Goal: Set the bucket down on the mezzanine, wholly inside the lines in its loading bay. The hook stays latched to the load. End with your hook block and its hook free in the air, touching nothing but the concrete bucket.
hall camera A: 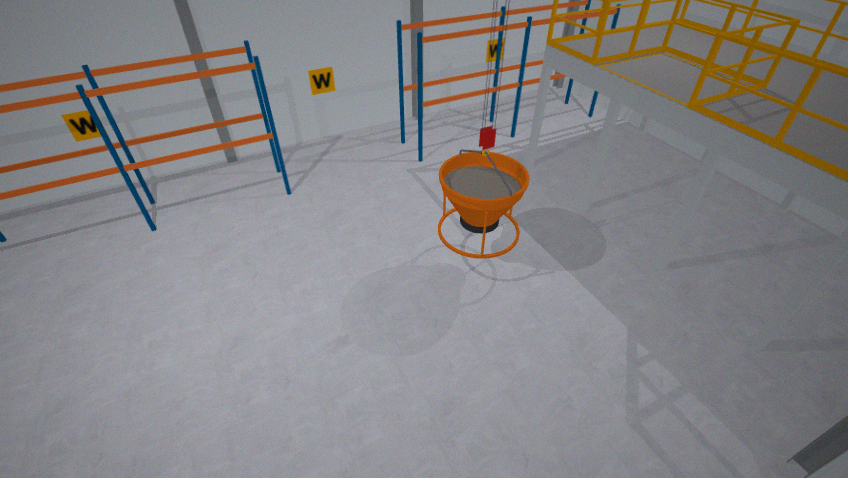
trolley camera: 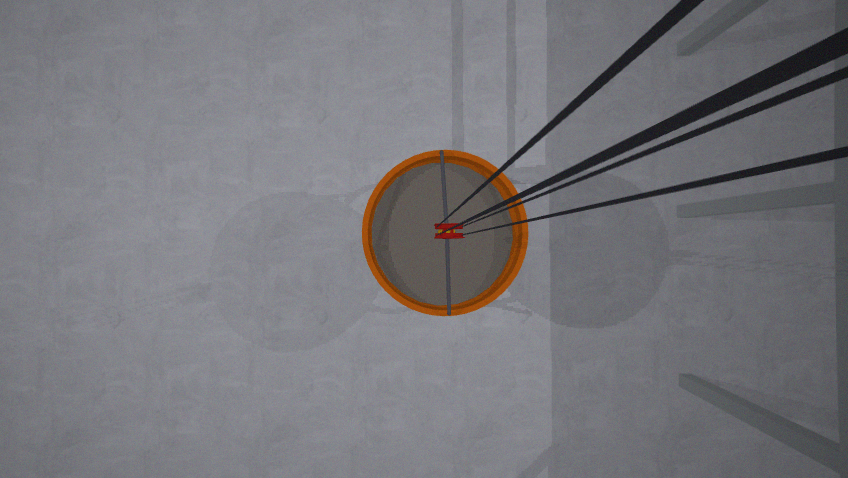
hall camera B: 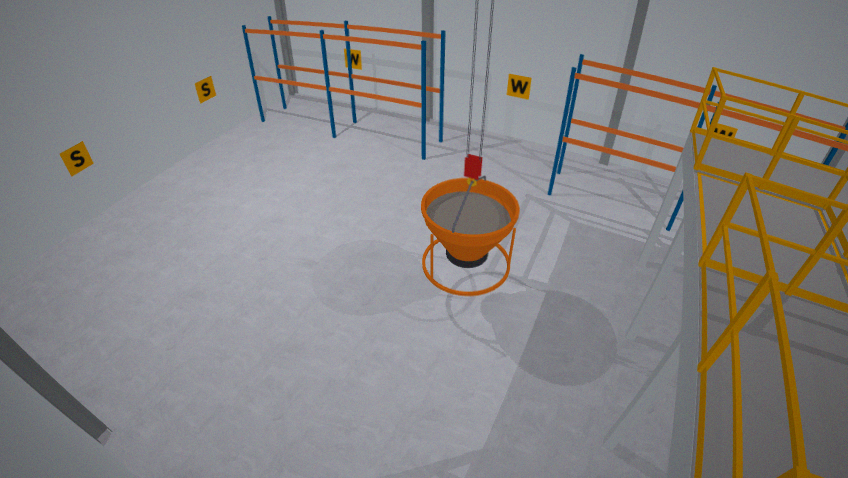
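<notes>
The orange concrete bucket [hall camera A: 478,209] [hall camera B: 469,241] [trolley camera: 415,255], filled with grey concrete, hangs upright in the air, its ring foot apart from its shadows on the floor. My hook [hall camera A: 485,153] [hall camera B: 472,181] [trolley camera: 448,230], under the red hook block [hall camera A: 487,137] [hall camera B: 473,166] [trolley camera: 448,236], is shut on the bucket's bail above the middle of the rim. The mezzanine [hall camera A: 641,96] [hall camera B: 688,285] stands to the right in both hall views, with its deck higher than the bucket. The bucket is beside it, not over it. I cannot make out the loading bay's lines clearly.
Yellow railings [hall camera A: 712,59] [hall camera B: 736,332] stand along the mezzanine's edge. Grey posts [hall camera A: 539,112] [hall camera B: 660,219] hold it up. Blue and orange racks [hall camera A: 420,97] [hall camera B: 423,100] stand by the wall behind the bucket. Another rack [hall camera A: 121,166] [hall camera B: 561,130] stands farther along that wall.
</notes>
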